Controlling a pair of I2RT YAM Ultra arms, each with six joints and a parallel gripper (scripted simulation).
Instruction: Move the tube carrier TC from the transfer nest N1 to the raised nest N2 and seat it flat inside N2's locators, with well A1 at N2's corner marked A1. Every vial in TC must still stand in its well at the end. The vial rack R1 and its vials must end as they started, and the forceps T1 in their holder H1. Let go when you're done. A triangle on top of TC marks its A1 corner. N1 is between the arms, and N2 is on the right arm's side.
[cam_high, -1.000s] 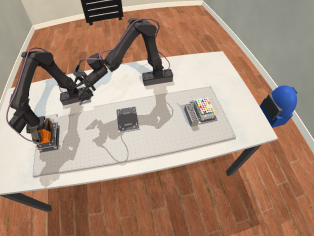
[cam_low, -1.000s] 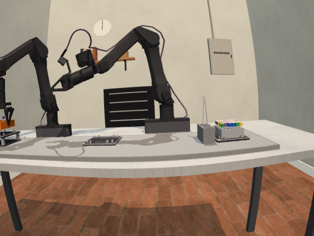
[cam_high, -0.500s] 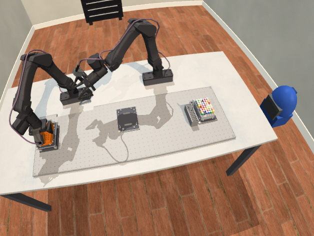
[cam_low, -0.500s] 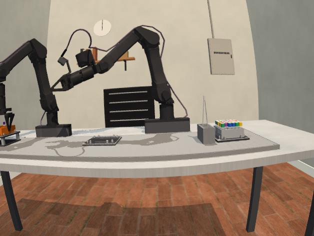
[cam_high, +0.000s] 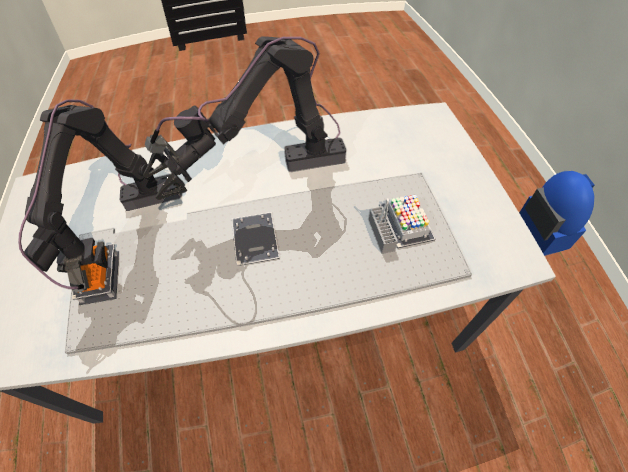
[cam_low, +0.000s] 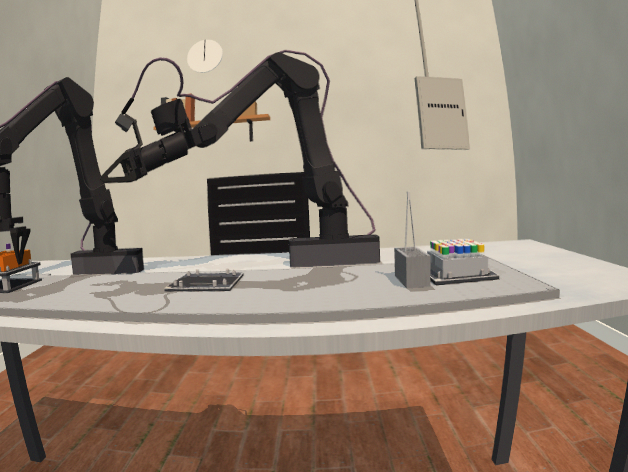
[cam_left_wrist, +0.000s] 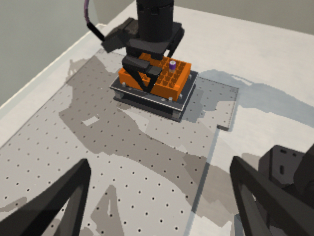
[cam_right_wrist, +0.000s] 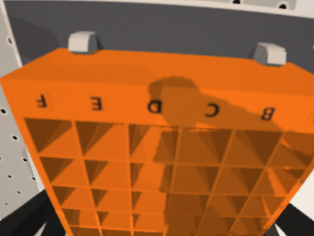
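My right gripper is now right at the orange tube carrier TC. Also, from my right hand: purple-capped vial: 30 mm behind, 20 mm above, 10 mm to the right; raised nest N2: 20 mm below; transfer nest N1: 480 mm to the left, 50 mm below, 10 mm behind.
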